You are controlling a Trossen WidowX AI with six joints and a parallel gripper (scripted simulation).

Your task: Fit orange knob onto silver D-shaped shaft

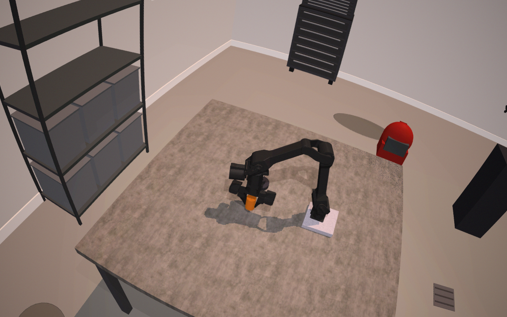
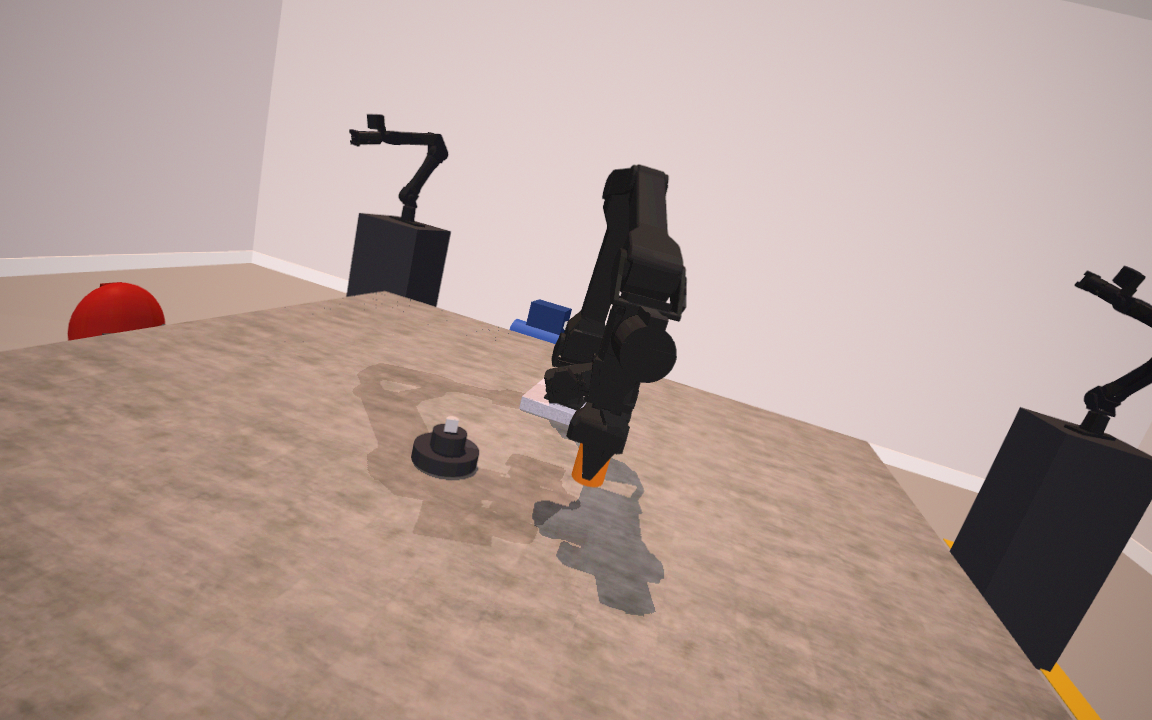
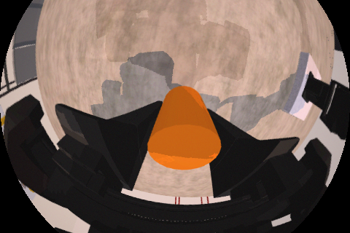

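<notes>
My gripper tip is now 2 cm short of the round pedestal, 18 cm to the left of it and 2 cm above it. Round my gripper tip: orange knob: 3 cm above.
</notes>
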